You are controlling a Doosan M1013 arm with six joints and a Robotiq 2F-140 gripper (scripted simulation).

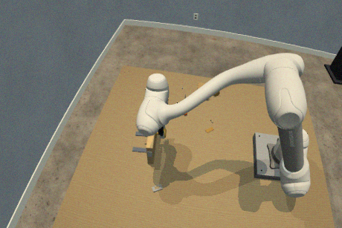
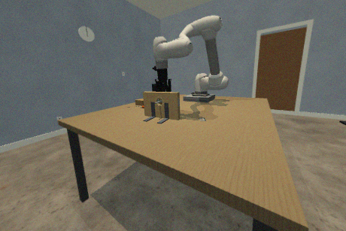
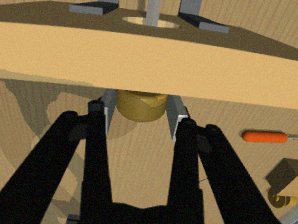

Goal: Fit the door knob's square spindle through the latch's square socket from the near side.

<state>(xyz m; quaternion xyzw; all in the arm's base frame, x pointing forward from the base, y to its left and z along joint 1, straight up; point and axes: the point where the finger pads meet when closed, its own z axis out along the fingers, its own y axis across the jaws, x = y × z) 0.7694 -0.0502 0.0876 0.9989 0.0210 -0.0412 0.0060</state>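
The brass door knob is 3 cm below my hand and 3 cm ahead of it. From my hand the other things lie so: latch socket: 6 cm ahead, 3 cm below; then wooden box: 48 cm to the right, 25 cm behind, 12 cm below; then wood panel: 6 cm ahead, 4 cm below.
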